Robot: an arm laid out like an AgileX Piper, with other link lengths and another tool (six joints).
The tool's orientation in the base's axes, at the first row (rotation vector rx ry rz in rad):
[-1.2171 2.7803 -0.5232]
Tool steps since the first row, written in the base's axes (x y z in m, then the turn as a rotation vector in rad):
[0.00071 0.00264 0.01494 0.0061 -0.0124 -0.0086]
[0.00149 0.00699 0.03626 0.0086 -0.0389 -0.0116]
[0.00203 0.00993 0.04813 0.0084 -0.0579 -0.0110]
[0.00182 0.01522 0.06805 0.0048 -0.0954 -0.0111]
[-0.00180 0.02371 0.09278 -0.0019 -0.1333 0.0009]
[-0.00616 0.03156 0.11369 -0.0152 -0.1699 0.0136]
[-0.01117 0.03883 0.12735 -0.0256 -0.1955 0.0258]
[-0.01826 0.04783 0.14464 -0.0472 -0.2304 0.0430]
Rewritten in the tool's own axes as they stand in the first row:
[-0.00123 -0.00378 -0.01466 0.0041 -0.0093 0.0127]
[-0.00324 -0.00864 -0.03579 0.0213 -0.0267 0.0235]
[-0.00480 -0.01109 -0.04768 0.0353 -0.0388 0.0283]
[-0.00692 -0.01420 -0.06794 0.0648 -0.0598 0.0383]
[-0.00864 -0.01449 -0.09428 0.0978 -0.0830 0.0364]
[-0.00969 -0.01339 -0.11699 0.1344 -0.1009 0.0322]
[-0.01044 -0.00981 -0.13284 0.1610 -0.1138 0.0260]
[-0.01073 -0.00488 -0.15298 0.2024 -0.1263 0.0156]

